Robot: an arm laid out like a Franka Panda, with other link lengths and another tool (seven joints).
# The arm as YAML. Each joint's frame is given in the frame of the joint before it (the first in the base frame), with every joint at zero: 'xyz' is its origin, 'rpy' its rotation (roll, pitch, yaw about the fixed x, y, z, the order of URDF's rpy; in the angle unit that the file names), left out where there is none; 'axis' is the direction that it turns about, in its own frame. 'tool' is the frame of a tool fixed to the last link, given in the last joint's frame.
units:
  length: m
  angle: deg
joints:
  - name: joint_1
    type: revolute
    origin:
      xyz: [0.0, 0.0, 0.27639]
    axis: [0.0, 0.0, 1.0]
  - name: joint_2
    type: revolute
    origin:
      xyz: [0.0, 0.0, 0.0]
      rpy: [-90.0, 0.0, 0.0]
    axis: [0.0, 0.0, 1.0]
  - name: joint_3
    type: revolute
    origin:
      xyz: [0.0, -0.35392, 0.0]
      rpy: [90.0, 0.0, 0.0]
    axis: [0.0, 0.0, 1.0]
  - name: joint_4
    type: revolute
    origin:
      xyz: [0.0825, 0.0, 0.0]
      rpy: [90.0, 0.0, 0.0]
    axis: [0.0, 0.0, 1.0]
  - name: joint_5
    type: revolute
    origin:
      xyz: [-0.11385, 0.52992, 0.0]
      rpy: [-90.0, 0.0, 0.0]
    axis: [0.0, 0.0, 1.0]
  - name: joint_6
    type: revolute
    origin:
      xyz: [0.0, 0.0, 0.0]
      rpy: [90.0, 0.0, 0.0]
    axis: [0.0, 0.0, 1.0]
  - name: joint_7
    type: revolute
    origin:
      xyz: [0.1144, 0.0, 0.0]
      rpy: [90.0, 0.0, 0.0]
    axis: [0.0, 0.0, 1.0]
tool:
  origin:
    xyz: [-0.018, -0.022, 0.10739]
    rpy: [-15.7, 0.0, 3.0]
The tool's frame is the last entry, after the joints.
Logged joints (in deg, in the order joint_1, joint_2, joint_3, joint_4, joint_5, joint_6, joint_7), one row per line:
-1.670 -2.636 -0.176 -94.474 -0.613 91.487 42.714
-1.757 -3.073 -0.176 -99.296 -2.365 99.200 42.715
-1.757 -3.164 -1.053 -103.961 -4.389 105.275 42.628
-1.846 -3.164 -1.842 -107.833 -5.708 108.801 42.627
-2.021 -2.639 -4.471 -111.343 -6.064 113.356 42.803
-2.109 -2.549 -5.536 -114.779 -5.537 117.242 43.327
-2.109 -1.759 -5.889 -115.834 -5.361 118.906 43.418
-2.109 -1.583 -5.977 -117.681 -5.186 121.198 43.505
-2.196 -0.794 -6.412 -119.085 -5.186 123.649 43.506
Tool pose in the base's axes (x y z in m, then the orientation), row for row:
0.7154 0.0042 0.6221 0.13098 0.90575 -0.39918 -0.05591
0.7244 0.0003 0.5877 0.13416 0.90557 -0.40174 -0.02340
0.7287 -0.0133 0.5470 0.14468 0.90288 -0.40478 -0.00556
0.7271 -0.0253 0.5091 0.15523 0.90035 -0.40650 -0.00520
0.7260 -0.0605 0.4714 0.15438 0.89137 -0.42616 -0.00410
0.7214 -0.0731 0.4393 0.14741 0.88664 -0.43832 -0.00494
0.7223 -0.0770 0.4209 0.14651 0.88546 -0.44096 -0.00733
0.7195 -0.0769 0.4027 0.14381 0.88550 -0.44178 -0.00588
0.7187 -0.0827 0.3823 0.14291 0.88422 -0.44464 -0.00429
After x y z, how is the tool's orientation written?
As a quaternion, w x y z.
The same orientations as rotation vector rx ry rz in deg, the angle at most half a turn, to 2 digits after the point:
150.70 -66.42 -9.30
150.40 -66.72 -3.89
149.06 -66.83 -0.92
147.77 -66.72 -0.85
146.37 -69.98 -0.67
146.16 -72.26 -0.81
146.04 -72.73 -1.21
146.27 -72.97 -0.97
146.13 -73.48 -0.71

